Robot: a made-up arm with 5 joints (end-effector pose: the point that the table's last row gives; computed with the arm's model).
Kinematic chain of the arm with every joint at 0, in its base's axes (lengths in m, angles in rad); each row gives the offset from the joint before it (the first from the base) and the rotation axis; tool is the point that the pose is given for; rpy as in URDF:
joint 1: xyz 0.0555 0 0.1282 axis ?
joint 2: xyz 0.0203 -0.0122 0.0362 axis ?
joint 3: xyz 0.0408 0 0.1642 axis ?
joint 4: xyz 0.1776 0 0.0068 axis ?
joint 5: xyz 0.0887 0.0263 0 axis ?
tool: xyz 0 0 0 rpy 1.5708 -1.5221 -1.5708
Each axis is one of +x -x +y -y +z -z.
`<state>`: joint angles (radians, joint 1 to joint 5).
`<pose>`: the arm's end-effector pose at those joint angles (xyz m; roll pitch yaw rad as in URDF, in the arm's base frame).
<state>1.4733 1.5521 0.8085 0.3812 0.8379</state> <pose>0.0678 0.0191 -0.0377 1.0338 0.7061 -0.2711</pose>
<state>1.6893 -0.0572 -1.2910 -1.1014 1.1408</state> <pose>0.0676 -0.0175 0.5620 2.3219 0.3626 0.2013</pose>
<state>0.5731 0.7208 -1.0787 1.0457 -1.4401</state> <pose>0.3924 -0.2006 0.2731 0.8813 -0.0633 -2.0918</pose>
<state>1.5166 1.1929 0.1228 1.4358 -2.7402</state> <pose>0.0781 -0.1563 -0.0168 -0.6987 -1.0510 2.3941</pose>
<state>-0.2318 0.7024 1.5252 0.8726 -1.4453</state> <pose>0.0190 0.0059 0.1149 -1.5293 0.0767 -1.3358</pose>
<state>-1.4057 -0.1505 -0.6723 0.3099 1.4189</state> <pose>0.0792 0.2283 0.5112 -2.0924 -0.1745 3.0759</pose>
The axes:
joint 1: -z
joint 2: +y
joint 3: +y
joint 4: +y
joint 5: -x

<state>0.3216 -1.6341 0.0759 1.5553 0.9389</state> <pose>0.0011 0.0330 0.3727 -1.5745 -0.6806 1.2515</pose>
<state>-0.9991 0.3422 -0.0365 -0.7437 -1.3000</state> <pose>0.2414 0.3151 0.2960 2.0184 -0.2008 -0.6672</pose>
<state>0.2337 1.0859 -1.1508 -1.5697 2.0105</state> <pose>0.4048 -0.0687 0.3117 3.0826 -0.0243 0.9468</pose>
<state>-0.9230 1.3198 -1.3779 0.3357 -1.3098</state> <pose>0.3168 0.3687 0.1585 1.2872 -0.2041 -0.5888</pose>
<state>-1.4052 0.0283 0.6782 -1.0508 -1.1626</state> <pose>0.0892 0.2871 0.2472 1.9366 -0.3375 -0.2918</pose>
